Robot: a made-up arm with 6 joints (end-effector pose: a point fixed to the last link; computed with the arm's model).
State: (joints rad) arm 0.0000 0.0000 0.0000 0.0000 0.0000 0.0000
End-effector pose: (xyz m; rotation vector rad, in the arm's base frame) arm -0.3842 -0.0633 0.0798 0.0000 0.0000 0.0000
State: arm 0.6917 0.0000 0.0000 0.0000 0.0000 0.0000
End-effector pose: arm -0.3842 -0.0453 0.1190 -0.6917 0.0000 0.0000
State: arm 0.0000 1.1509 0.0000 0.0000 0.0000 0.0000
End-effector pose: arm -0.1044 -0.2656 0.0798 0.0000 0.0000 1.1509
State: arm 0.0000 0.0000 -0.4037 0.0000 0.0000 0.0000
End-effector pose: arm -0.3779 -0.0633 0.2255 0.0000 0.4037 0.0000
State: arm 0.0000 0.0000 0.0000 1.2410 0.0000 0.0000
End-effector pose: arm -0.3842 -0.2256 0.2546 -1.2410 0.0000 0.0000
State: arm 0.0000 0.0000 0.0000 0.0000 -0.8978 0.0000
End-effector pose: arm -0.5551 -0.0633 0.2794 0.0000 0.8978 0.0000
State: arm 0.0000 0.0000 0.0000 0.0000 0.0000 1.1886
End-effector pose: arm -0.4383 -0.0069 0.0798 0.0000 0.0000 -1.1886
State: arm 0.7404 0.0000 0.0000 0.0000 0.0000 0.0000
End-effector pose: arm -0.3842 -0.0431 0.1211 -0.7404 0.0000 0.0000
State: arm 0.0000 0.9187 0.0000 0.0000 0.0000 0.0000
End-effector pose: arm -0.1769 -0.2534 0.0798 0.0000 0.0000 0.9187
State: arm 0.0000 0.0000 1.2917 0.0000 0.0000 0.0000
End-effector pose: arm -0.0688 -0.0633 -0.2239 0.0000 -1.2917 0.0000
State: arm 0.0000 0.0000 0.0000 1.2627 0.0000 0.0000
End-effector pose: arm -0.3842 -0.2261 0.2590 -1.2627 0.0000 0.0000
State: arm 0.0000 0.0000 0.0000 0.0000 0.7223 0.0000
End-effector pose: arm -0.1706 -0.0633 0.0686 0.0000 -0.7223 0.0000
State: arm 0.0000 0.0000 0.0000 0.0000 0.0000 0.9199
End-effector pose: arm -0.4327 -0.0247 0.0798 0.0000 0.0000 -0.9199
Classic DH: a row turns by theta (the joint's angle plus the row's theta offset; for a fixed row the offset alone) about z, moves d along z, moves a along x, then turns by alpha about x. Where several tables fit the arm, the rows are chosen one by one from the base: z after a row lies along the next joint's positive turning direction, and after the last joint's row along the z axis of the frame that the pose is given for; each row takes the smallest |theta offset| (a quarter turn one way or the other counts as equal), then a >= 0, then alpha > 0; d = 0 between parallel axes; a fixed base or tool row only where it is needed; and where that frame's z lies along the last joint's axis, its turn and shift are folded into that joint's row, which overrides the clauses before.
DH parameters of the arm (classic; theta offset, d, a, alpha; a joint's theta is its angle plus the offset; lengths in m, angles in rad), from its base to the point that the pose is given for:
base (fixed): -1.5708 0.0744 0 1.5708
joint 1: 0 0.0884 -0.0512 -1.5708
joint 2: 1.5708 0.0628 0.0634 1.5708
joint 3: 1.5708 0.0734 0.1435 -1.5708
joint 4: 0 0.2375 0.0763 1.5708
joint 5: 1.5708 -0.0271 0.107 -1.5708
joint 6: -1.3585 0 0.0698 3.1416
tool (fixed): 1.7831 -0.2772 0 0

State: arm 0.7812 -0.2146 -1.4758 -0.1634 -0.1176 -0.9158
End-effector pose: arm -0.1202 0.2651 0.3580 0.3162 1.2885 -0.0850
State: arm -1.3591 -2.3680 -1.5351 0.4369 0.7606 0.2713
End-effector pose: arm -0.2386 -0.1659 0.2957 1.3654 2.0747 -1.3751
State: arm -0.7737 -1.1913 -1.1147 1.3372 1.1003 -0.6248
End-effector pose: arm -0.2031 -0.2479 0.0463 0.3906 0.1804 0.7723
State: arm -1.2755 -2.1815 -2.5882 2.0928 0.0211 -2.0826
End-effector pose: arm -0.5414 -0.0672 -0.0322 -1.5165 1.5450 -1.7846
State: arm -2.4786 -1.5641 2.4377 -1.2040 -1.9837 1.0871
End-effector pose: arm -0.4814 0.3829 0.3086 1.1314 1.4141 -0.7370
